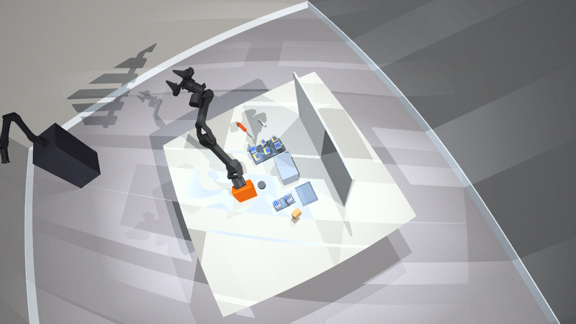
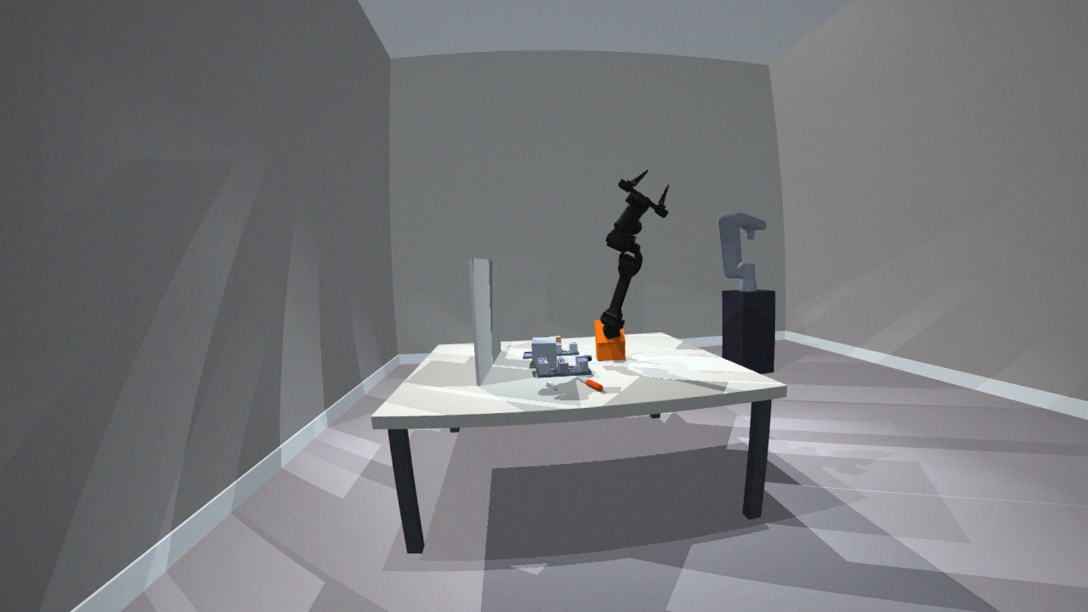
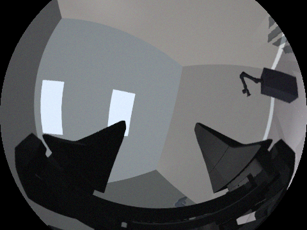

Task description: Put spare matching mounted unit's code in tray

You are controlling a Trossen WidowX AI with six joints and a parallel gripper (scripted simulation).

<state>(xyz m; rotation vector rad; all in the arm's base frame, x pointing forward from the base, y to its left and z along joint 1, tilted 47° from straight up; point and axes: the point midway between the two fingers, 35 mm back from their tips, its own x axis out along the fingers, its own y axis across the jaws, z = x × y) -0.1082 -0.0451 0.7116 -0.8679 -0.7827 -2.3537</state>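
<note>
My gripper tip is 680 mm to the left of the grey spare unit, 640 mm above it and 240 mm short of it. From my gripper tip the other things lie so: tall upright panel 550 mm to the right, 550 mm ahead, 460 mm below; mounted unit 630 mm below, 500 mm to the right, 330 mm ahead; flat dark holder 680 mm below, 670 mm to the right, 200 mm ahead.
</note>
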